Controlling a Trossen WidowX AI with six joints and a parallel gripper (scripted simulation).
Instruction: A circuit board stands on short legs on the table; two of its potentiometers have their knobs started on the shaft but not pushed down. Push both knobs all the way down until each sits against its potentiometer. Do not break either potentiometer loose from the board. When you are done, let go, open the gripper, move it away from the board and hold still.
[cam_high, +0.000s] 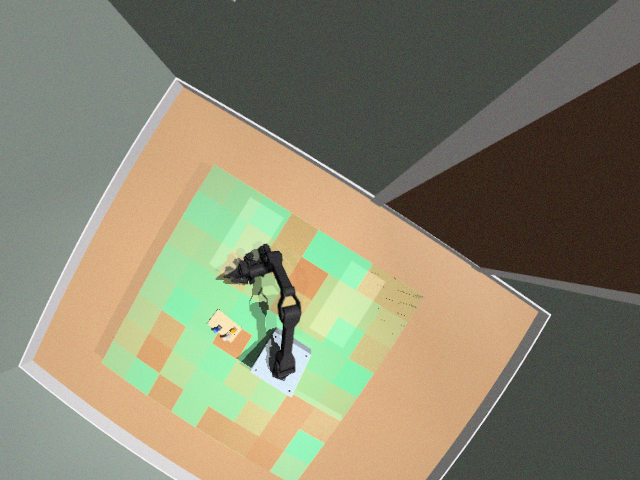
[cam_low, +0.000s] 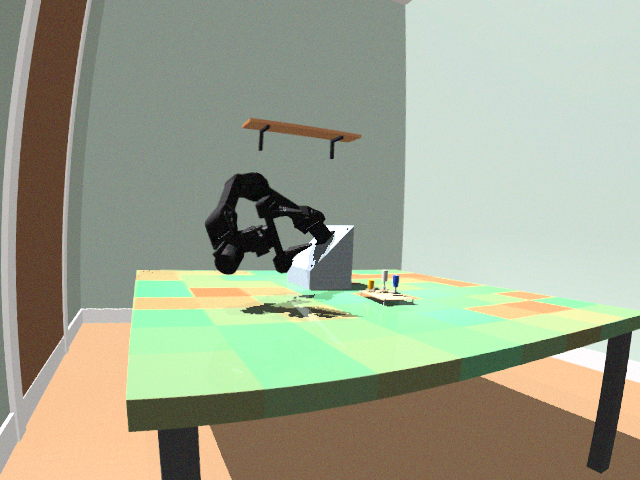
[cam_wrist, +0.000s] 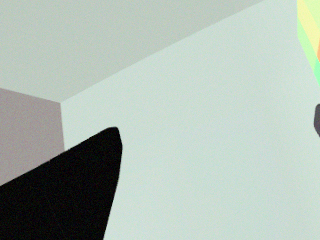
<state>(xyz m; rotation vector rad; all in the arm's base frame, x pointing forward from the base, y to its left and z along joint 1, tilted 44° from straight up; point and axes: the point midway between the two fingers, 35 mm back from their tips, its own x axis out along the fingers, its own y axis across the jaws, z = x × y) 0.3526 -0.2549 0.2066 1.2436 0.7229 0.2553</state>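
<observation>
Now: the white knob 32 cm to the left of my gripper tip, 13 cm below it and 7 cm behind it. From my gripper tip the other things lie so: blue knob (31 cm to the left, 14 cm below, 1 cm behind).
</observation>
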